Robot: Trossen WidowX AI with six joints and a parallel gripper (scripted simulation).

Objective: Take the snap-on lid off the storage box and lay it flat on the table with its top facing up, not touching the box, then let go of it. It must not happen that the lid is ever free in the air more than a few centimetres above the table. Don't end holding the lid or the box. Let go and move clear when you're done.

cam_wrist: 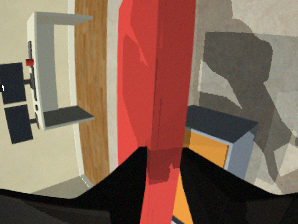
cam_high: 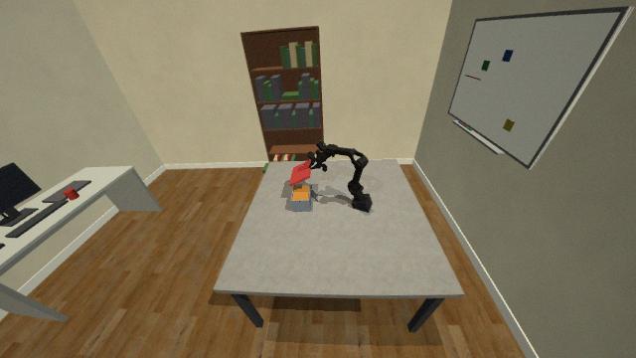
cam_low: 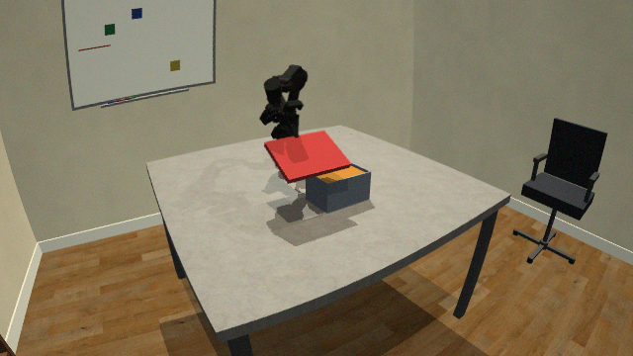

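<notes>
Now: hand 100 mm short of the red lid and 50 mm above it. From my hand the other things lie so: grey storage box 200 mm below, 130 mm to the left, 90 mm ahead.
</notes>
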